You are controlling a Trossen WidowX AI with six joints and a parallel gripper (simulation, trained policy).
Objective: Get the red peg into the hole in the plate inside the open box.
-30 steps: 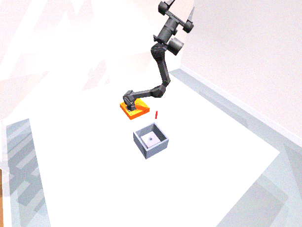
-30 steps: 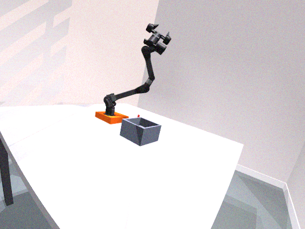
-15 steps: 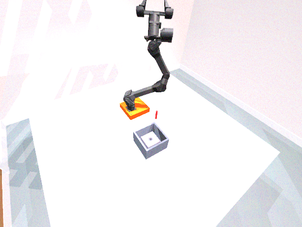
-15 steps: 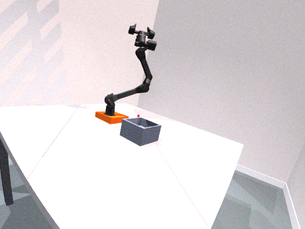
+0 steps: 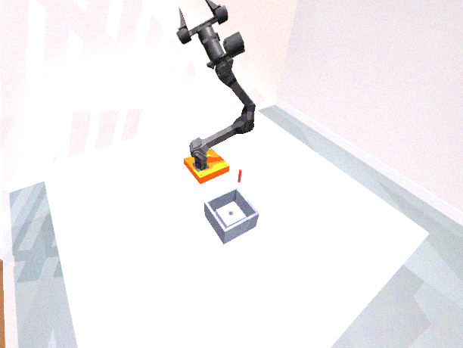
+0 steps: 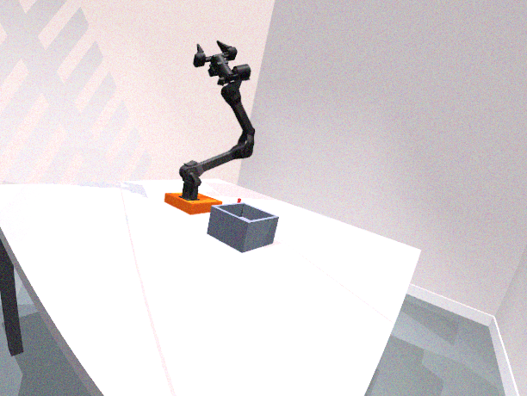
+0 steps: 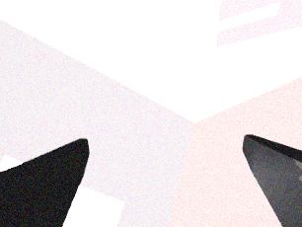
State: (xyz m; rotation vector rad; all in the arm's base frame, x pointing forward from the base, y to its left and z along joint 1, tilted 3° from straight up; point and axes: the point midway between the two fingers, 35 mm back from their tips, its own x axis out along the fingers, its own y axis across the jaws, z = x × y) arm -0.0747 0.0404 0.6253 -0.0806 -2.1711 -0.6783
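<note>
The red peg lies 65 cm below my gripper tip, 28 cm ahead of it and 9 cm to the left of it. Also, from my gripper tip: grey box: 66 cm below, 45 cm ahead, 7 cm to the right.
</note>
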